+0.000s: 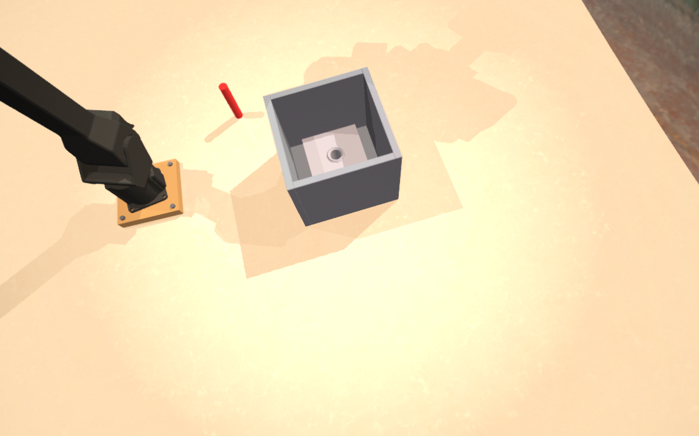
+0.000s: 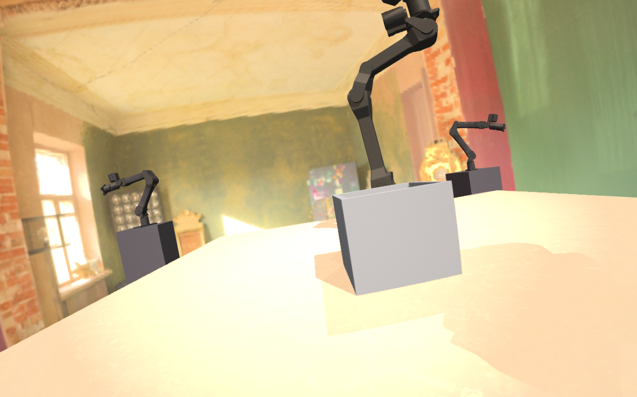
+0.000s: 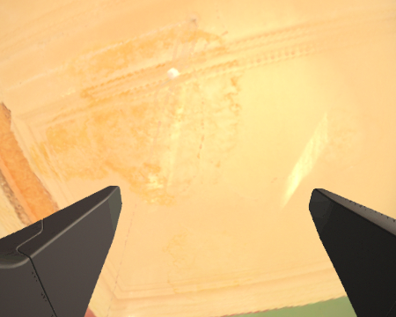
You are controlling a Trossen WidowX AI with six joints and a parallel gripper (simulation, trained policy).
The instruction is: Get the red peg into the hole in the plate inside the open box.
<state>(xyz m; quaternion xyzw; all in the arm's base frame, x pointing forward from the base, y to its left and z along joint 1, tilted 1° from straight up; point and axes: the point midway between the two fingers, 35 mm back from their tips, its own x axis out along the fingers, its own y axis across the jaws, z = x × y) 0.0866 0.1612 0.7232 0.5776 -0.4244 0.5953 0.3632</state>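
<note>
Right now the red peg is 11 cm ahead of my gripper tip, 9 cm to the right of it and 73 cm below it. Also, from my gripper tip: pale plate 23 cm ahead, 28 cm to the right, 72 cm below.
</note>
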